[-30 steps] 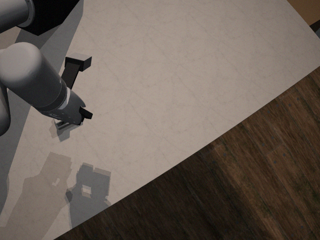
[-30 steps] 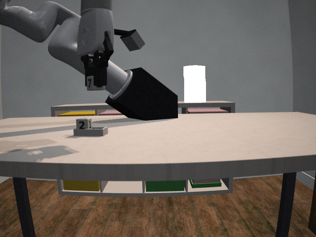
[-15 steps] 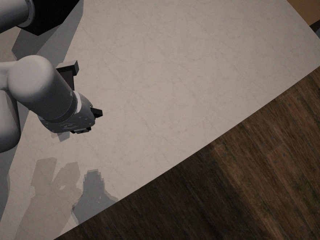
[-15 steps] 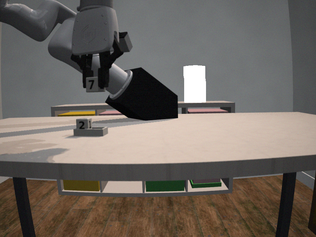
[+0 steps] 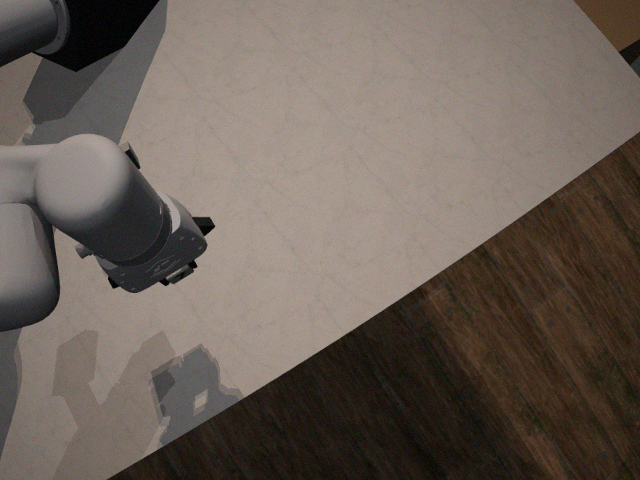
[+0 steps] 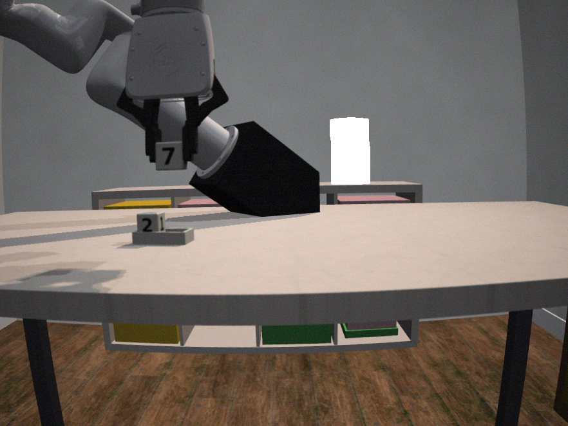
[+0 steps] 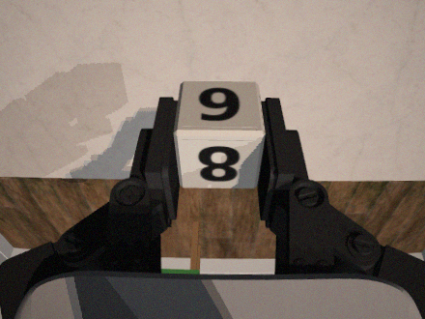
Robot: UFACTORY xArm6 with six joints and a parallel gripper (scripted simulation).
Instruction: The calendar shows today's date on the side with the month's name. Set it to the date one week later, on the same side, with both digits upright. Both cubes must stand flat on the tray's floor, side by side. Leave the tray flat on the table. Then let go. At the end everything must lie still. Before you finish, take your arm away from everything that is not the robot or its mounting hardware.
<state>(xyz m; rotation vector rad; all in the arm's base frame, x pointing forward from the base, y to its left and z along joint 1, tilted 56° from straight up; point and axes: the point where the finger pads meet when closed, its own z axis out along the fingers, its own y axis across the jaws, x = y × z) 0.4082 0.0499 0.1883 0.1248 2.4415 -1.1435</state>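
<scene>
My gripper is now 11 cm past the grey tray, 1 cm to the left of it and 12 cm above it. Also, from my hand: white cube (1 cm below).
</scene>
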